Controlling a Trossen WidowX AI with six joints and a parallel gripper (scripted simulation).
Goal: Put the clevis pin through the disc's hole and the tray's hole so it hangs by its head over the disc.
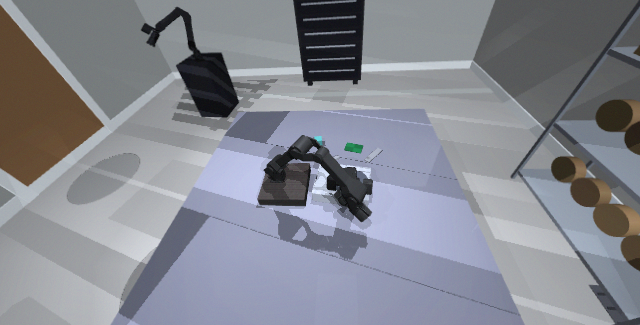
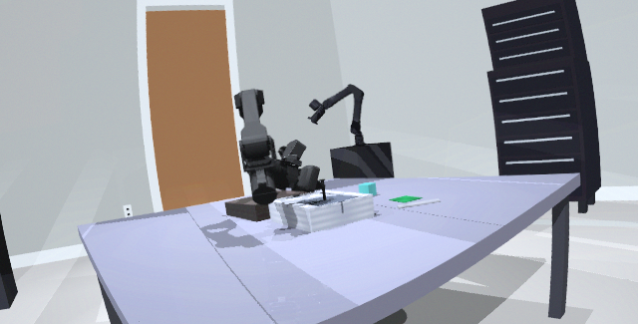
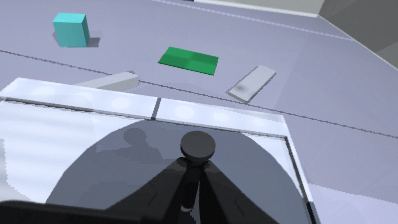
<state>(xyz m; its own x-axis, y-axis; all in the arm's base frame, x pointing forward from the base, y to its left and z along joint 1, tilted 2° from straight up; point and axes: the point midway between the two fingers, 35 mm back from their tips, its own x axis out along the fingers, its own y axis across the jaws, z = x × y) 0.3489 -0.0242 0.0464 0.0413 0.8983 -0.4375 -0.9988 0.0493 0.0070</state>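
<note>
Right now the clevis pin is 10 mm below my gripper tip. From my gripper tip the other things lie so: disc: 40 mm below; pale flat bar: 240 mm to the left, 110 mm ahead, 90 mm below; steel tray: 50 mm below, 40 mm behind.
</note>
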